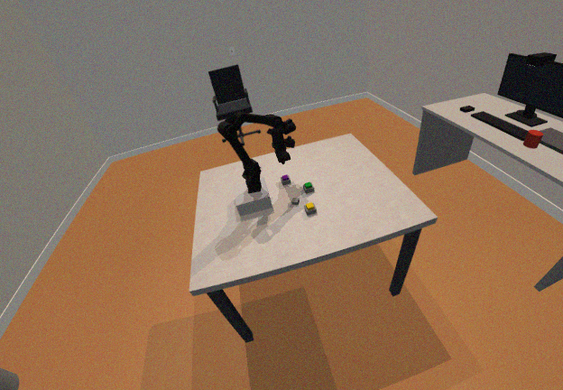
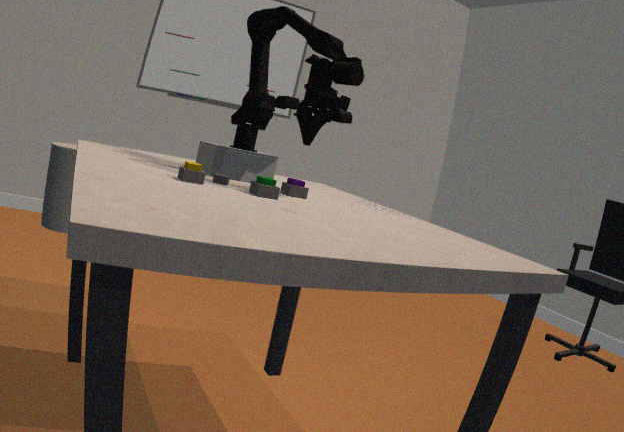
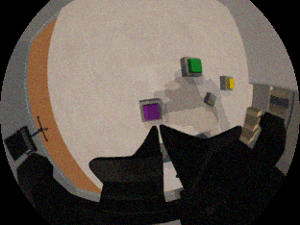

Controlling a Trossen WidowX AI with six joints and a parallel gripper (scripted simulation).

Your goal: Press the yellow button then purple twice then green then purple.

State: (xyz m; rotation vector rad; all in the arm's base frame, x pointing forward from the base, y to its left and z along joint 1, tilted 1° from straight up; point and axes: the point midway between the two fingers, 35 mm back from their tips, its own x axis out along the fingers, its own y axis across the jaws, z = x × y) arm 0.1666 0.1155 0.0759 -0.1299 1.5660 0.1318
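The green button is 110 mm ahead of my gripper tip, 100 mm to the right of it and 90 mm below it. The rest, counted from my gripper tip: yellow button (100 mm ahead, 260 mm to the right, 90 mm below); then purple button (10 mm behind, 90 mm below); then small grey block (30 mm ahead, 190 mm to the right, 110 mm below).
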